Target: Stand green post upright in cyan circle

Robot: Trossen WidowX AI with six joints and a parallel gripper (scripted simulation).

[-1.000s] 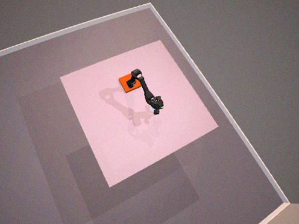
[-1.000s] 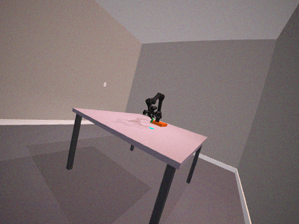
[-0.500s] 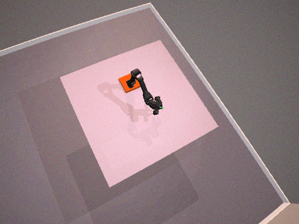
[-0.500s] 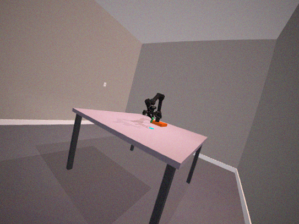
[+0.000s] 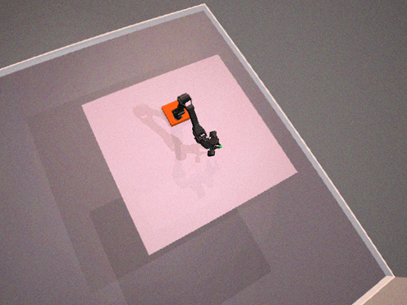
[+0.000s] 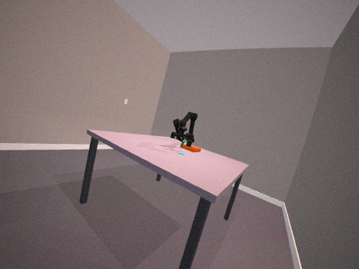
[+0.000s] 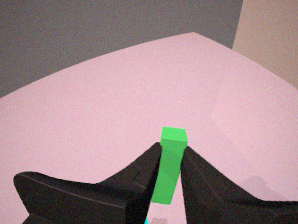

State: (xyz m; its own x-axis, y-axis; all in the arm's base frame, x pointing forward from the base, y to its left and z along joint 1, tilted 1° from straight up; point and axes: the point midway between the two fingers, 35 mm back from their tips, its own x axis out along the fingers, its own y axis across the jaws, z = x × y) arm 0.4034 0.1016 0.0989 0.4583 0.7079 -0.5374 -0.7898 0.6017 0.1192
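Now: the cyan circle 12 cm below my gripper tip, 8 cm behind it and 2 cm to the right of it. From my gripper tip the other things lie so: green post: 2 cm below, 1 cm to the right, 1 cm behind.
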